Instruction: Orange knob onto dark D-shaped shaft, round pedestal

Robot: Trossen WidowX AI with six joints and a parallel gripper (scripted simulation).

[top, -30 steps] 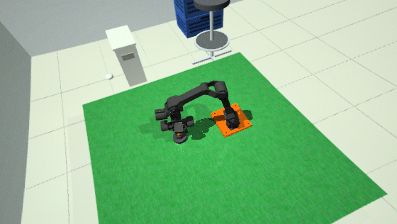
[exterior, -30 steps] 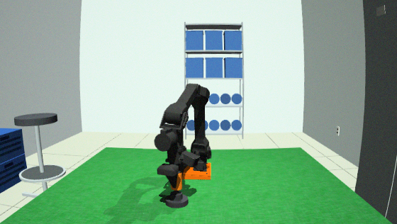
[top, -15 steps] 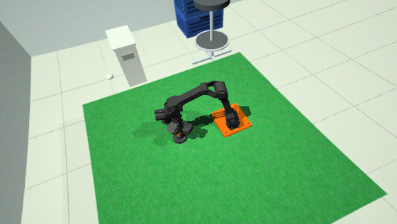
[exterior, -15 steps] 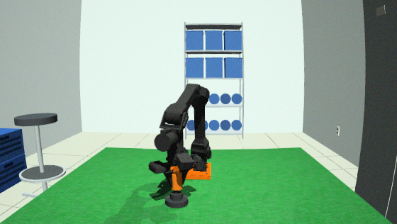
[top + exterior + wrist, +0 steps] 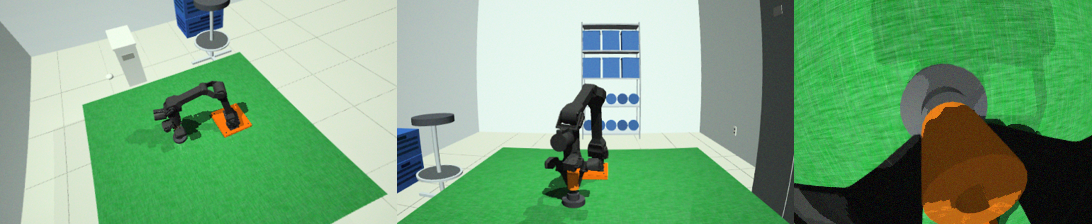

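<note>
Right now my gripper tip is 2 cm below the orange knob. From my gripper tip the other things lie so: dark round pedestal 4 cm below.
</note>
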